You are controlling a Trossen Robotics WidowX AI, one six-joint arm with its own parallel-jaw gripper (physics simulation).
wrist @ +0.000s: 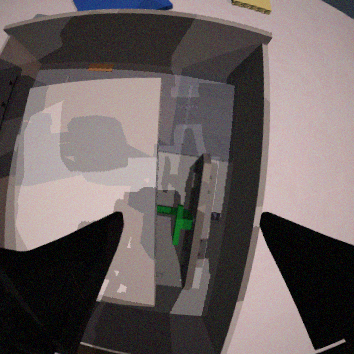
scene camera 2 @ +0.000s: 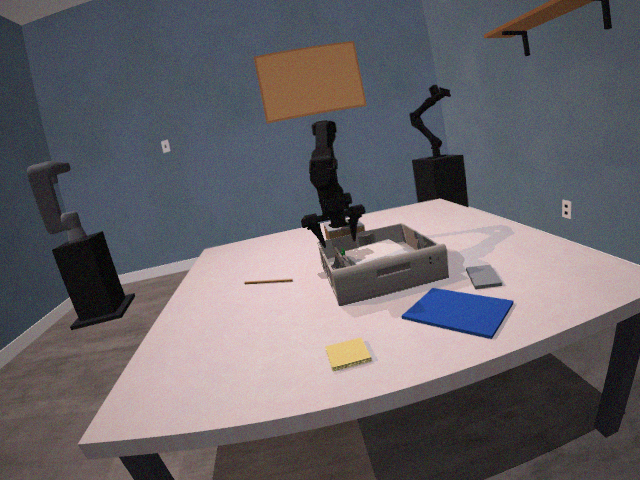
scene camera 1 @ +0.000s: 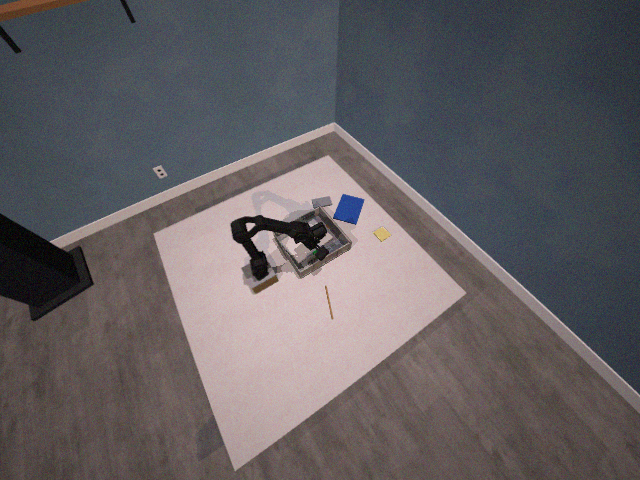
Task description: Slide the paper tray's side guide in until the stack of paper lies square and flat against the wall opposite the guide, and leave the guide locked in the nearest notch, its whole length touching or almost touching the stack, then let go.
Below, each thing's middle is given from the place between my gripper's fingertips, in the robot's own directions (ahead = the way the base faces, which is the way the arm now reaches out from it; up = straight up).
Scene:
My gripper is now 3 cm short of the grey paper tray [scene camera 2: 428, 261], 9 cm to the right of it and 5 cm above it. Also, from my hand: white paper stack [scene camera 2: 386, 248]: 2 cm ahead, 12 cm to the left, 7 cm below; then yellow note pad [scene camera 2: 350, 353]: 39 cm ahead, 13 cm to the right, 10 cm below; then blue book [scene camera 2: 477, 315]: 38 cm ahead, 13 cm to the left, 10 cm below.

